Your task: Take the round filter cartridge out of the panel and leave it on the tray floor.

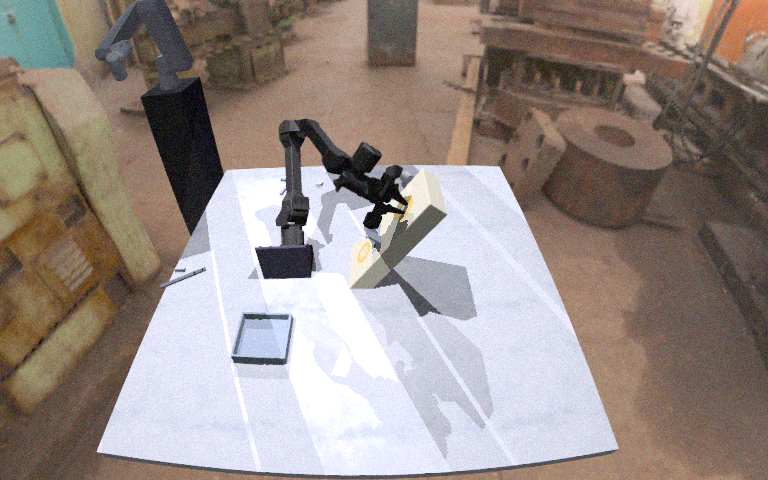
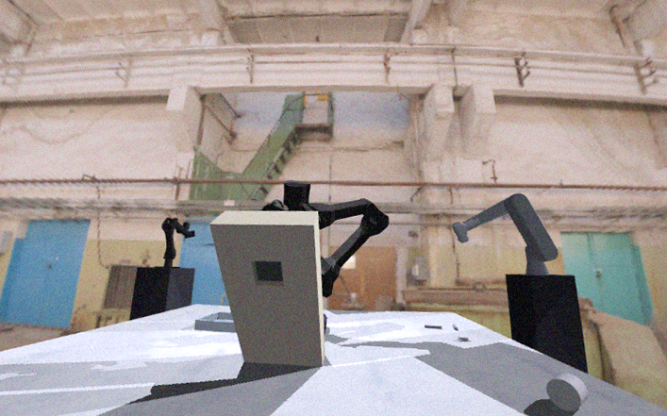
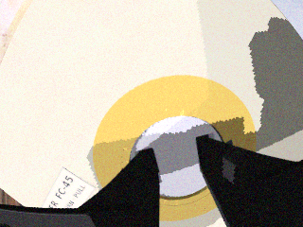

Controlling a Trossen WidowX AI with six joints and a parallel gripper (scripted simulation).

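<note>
Now: gripper tip 40 mm past the cream service panel and 80 mm above it. Also, from my gripper tip: grey tray: 400 mm behind, 300 mm to the right, 220 mm below.
</note>
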